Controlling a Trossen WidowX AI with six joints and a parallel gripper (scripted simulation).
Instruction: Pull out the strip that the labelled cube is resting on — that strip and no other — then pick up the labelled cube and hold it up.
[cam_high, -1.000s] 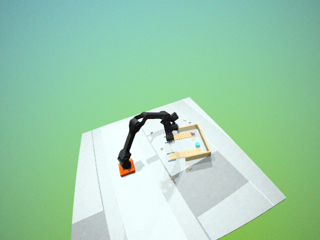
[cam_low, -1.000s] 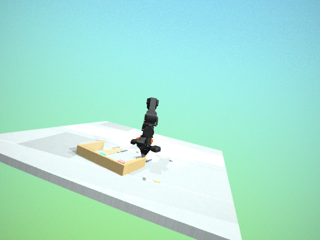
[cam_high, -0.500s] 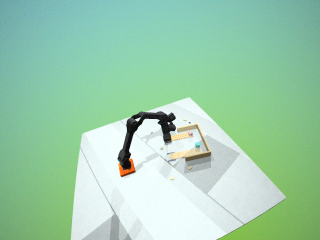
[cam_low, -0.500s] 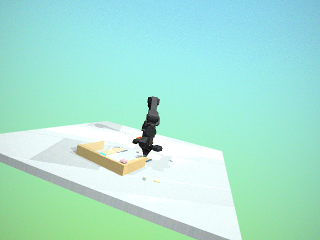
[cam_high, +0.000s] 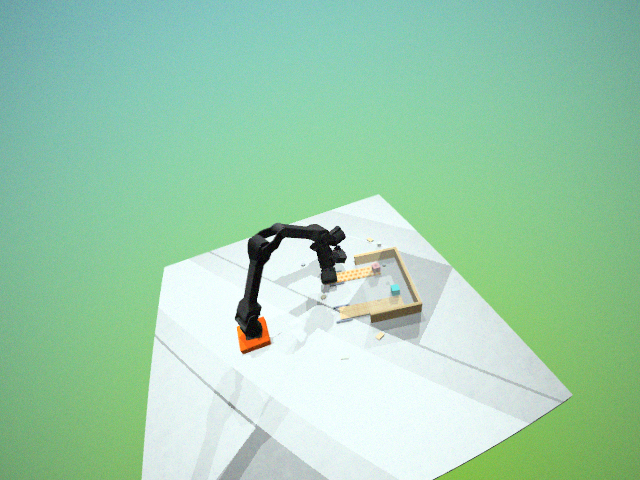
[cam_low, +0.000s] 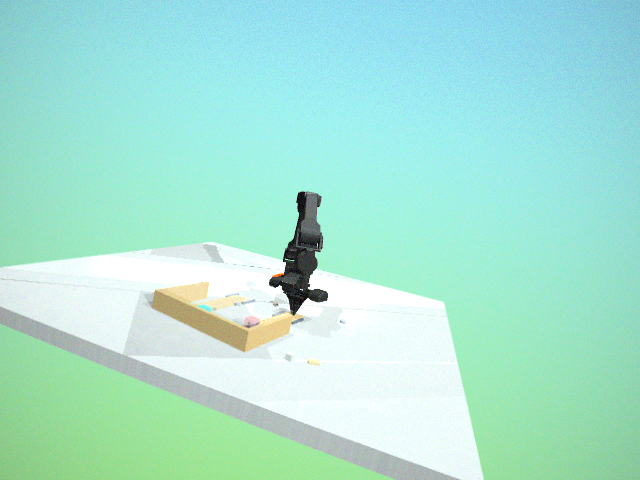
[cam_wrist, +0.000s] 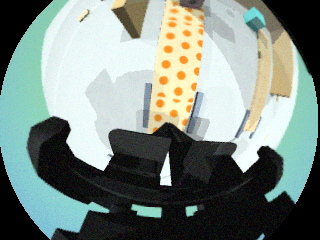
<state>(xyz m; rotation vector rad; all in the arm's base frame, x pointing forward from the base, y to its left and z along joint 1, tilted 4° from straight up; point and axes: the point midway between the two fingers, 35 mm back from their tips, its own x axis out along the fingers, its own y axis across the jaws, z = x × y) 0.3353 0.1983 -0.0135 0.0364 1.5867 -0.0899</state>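
Now: the orange dotted strip 90 mm ahead of my gripper tip and 10 mm to the right of it. Round my gripper tip: pink labelled cube: 200 mm ahead, 20 mm to the right, 10 mm above.
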